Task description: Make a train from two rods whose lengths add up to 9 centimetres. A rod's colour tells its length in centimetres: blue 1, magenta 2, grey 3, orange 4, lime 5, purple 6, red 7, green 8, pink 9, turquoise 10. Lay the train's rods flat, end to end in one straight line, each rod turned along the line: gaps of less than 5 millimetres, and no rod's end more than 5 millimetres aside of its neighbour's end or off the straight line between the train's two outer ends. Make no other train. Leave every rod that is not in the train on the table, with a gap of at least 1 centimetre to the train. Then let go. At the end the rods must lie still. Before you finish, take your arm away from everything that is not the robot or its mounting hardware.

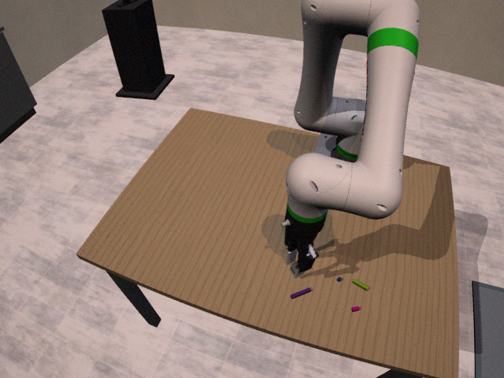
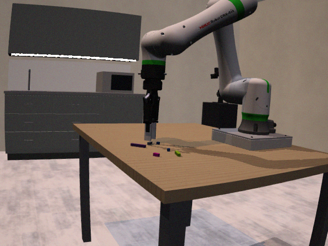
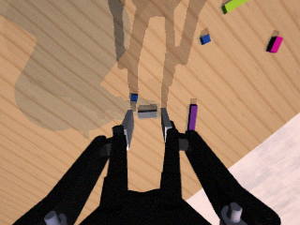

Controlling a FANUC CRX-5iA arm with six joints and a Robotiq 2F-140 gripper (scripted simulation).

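Now: hand 5 cm above the grey rod. The rest, counted from my hand: purple rod (7 cm ahead, 5 cm below, 3 cm to the left); magenta rod (19 cm to the left, 9 cm ahead, 5 cm below); lime rod (20 cm to the left, 5 cm below, 1 cm ahead).
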